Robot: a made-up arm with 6 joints. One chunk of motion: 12 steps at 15 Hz.
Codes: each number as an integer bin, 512 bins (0 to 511) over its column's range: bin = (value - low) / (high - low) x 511, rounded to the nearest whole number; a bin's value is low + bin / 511 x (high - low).
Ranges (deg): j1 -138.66..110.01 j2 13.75..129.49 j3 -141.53..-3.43 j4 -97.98..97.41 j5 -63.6..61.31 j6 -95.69..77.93
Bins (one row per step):
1: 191 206 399 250 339 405
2: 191 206 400 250 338 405
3: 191 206 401 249 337 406
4: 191 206 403 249 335 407
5: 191 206 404 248 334 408
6: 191 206 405 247 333 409
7: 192 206 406 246 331 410
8: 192 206 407 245 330 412
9: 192 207 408 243 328 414
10: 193 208 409 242 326 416
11: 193 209 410 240 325 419
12: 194 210 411 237 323 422
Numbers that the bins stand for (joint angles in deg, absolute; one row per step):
1: -45.71 60.41 -33.70 -2.39 19.27 41.91
2: -45.71 60.41 -33.43 -2.39 19.02 41.91
3: -45.71 60.41 -33.16 -2.77 18.78 42.25
4: -45.71 60.41 -32.62 -2.77 18.29 42.59
5: -45.71 60.41 -32.35 -3.15 18.04 42.93
6: -45.71 60.41 -32.08 -3.54 17.80 43.27
7: -45.23 60.41 -31.81 -3.92 17.31 43.61
8: -45.23 60.41 -31.54 -4.30 17.07 44.29
9: -45.23 60.63 -31.27 -5.06 16.58 44.97
10: -44.74 60.86 -31.00 -5.45 16.09 45.65
11: -44.74 61.09 -30.73 -6.21 15.84 46.67
12: -44.25 61.31 -30.46 -7.36 15.35 47.69

